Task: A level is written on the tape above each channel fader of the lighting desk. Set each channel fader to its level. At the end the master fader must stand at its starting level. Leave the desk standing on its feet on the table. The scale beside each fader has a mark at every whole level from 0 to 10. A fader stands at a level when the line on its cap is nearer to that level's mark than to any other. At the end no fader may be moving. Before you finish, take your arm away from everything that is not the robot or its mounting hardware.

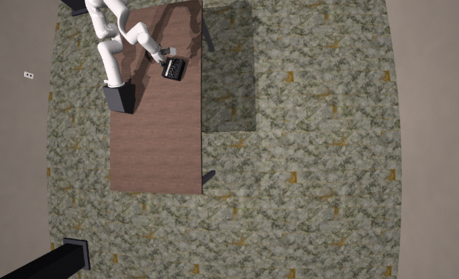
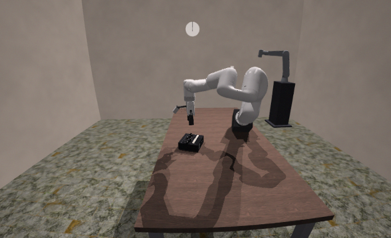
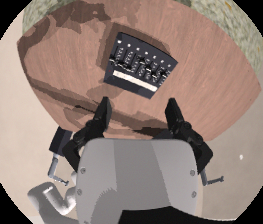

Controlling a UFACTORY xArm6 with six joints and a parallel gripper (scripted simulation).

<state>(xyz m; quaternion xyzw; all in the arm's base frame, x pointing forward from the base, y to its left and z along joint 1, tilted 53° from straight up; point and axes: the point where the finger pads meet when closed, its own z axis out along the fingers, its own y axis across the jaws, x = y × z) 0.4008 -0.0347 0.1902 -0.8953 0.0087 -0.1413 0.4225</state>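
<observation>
My hand is 1 cm short of the fader cap, 2 cm to the left of it and 13 cm above it.
</observation>
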